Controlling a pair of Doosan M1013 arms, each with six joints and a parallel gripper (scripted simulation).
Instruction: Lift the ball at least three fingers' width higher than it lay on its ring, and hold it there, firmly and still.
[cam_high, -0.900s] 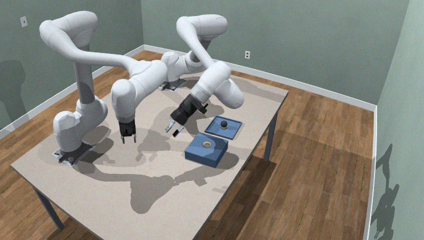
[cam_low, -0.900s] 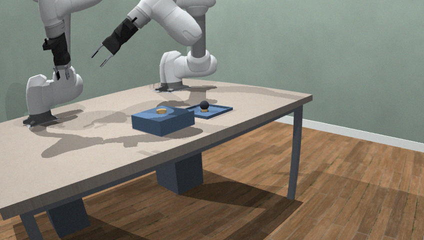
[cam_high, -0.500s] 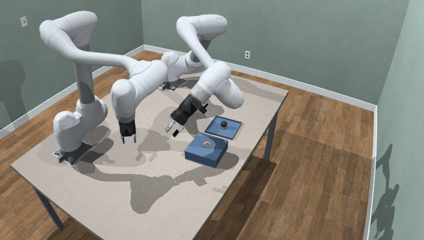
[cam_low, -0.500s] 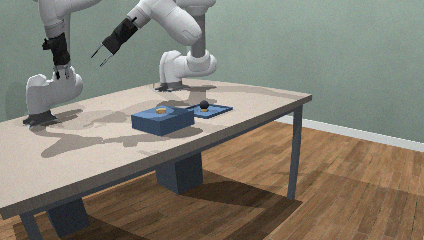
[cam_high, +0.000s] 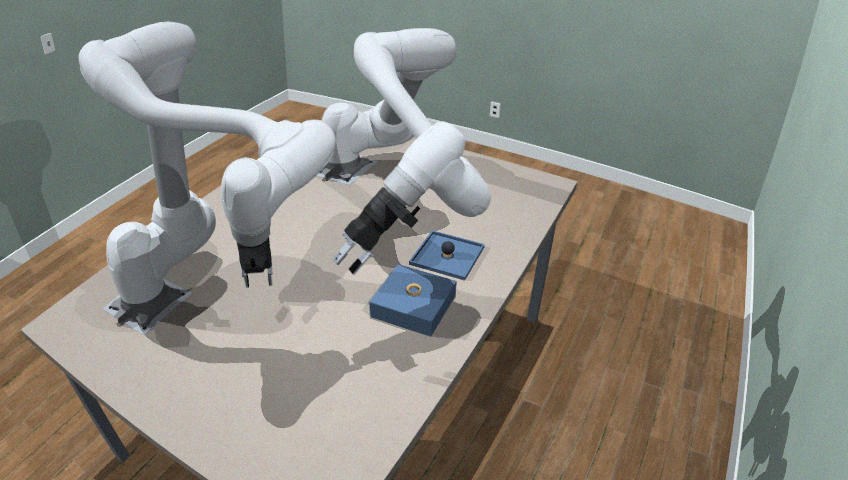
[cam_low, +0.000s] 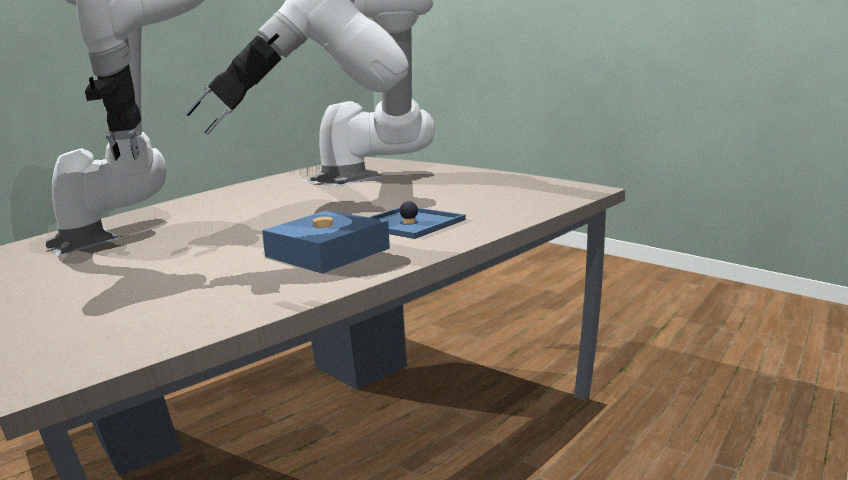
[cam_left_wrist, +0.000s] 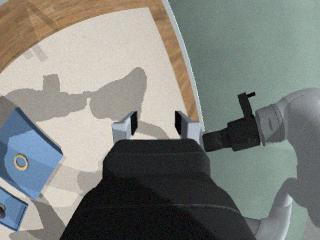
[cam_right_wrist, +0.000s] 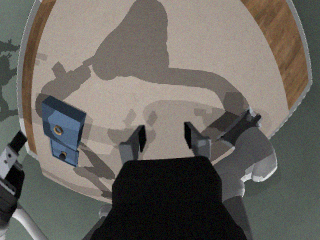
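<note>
Now: right hand 65 cm to the right of the black ball, 24 cm above it and 16 cm short of it. From my right hand the other things lie so: blue box: 39 cm to the left, 23 cm below, 20 cm ahead; shallow blue tray: 65 cm to the left, 27 cm below, 16 cm ahead.
</note>
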